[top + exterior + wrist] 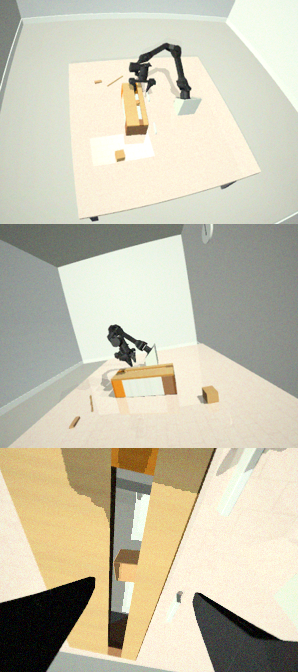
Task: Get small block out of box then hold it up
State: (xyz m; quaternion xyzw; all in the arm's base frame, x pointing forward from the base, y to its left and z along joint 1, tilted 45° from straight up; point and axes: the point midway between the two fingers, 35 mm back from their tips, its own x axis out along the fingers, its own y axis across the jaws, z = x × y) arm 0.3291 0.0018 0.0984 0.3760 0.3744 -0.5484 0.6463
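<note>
Right now my gripper tip is 30 mm short of the tan block, 40 mm to the right of it and 70 mm above it. Round my gripper tip: tan box: 10 mm ahead, 70 mm to the left, 100 mm below; thin stick: 160 mm ahead, 270 mm to the right, 160 mm below.
</note>
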